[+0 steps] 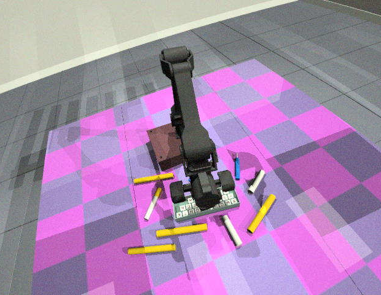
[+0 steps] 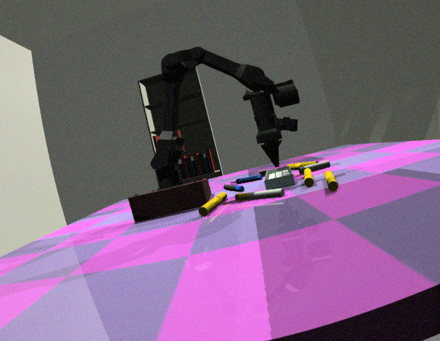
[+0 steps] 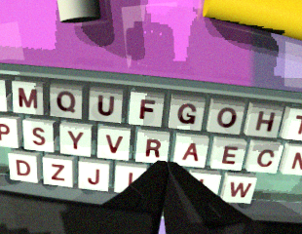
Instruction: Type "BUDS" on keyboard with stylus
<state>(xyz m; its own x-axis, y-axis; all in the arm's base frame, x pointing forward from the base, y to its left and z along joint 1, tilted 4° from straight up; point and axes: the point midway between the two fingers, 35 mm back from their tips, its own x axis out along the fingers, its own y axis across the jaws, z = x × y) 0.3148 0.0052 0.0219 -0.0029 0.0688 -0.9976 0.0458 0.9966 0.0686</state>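
My gripper tip is now 160 mm to the right of the blue stick, 130 mm past it and 30 mm above it. From my gripper tip the other things lie so: blue-tipped stick: 130 mm behind, 30 mm below, 10 mm to the left.
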